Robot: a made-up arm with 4 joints.
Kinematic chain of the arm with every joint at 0, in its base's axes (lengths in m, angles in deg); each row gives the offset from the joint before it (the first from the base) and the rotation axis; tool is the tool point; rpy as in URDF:
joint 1: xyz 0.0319 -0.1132 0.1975 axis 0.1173 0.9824 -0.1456
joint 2: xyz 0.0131 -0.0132 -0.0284 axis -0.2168 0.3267 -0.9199
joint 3: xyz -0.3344 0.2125 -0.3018 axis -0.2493 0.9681 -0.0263
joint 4: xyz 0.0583 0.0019 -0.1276 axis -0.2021 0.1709 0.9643
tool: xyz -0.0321 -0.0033 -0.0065 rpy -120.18 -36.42 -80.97
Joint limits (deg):
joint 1: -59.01..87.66
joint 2: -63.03..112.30
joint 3: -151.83..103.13
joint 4: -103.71..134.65
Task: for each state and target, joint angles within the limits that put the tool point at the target. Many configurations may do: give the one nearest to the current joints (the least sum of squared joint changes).
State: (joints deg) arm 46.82 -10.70 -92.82 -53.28
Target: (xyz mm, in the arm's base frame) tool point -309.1 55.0 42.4
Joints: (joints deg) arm 18.24 -28.52 -114.17 -48.07
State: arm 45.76 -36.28 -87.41 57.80
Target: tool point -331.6 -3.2 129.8
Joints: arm 39.36 -41.67 -108.03 68.35
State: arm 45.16 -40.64 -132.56 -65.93
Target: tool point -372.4 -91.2 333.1
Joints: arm 63.37 -63.03 -142.39 -48.37
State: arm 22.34 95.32 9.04 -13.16
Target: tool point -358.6 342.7 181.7
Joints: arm 66.36 59.77 13.22 -8.66
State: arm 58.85 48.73 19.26 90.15
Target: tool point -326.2 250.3 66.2
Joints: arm 58.84 71.17 -12.40 92.82
